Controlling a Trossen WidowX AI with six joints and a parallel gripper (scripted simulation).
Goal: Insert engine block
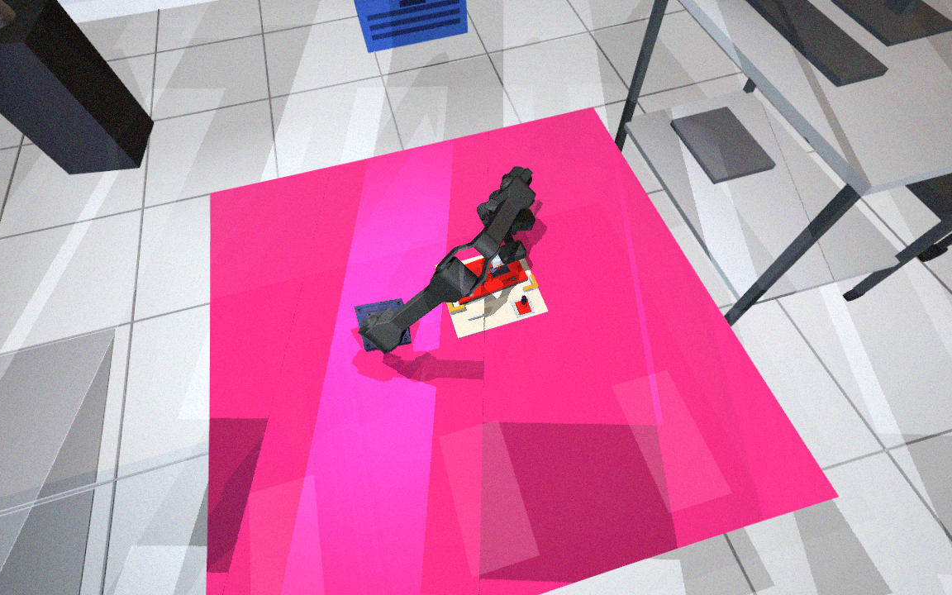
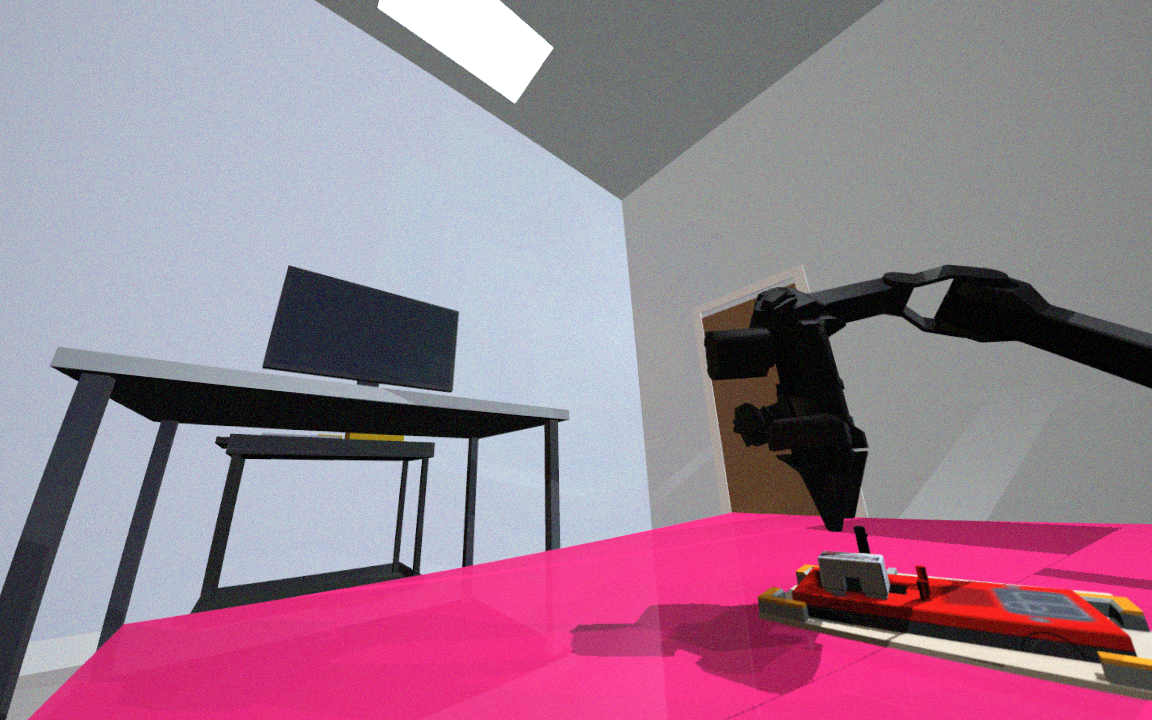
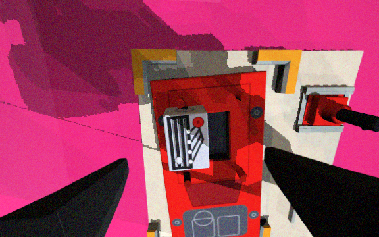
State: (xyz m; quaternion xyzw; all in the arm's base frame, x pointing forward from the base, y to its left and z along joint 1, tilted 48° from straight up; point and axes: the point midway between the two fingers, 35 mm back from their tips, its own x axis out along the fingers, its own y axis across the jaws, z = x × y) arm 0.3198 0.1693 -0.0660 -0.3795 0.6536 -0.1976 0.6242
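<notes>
The grey engine block is 40 mm below my gripper tip and 10 mm to the left of it.
</notes>
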